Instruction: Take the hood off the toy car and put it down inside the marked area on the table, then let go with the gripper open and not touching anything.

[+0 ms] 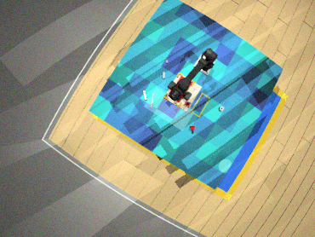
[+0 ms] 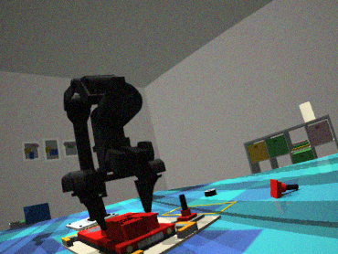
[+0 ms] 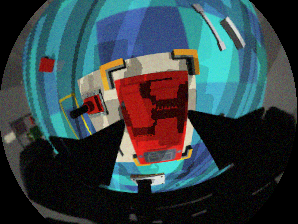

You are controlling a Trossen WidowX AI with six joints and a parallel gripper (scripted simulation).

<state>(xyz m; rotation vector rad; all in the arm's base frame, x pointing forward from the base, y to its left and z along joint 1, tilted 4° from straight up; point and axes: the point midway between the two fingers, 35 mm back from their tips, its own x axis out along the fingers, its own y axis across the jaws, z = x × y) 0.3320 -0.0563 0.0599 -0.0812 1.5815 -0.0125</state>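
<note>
Now: the red hood right at my gripper tip.
</note>
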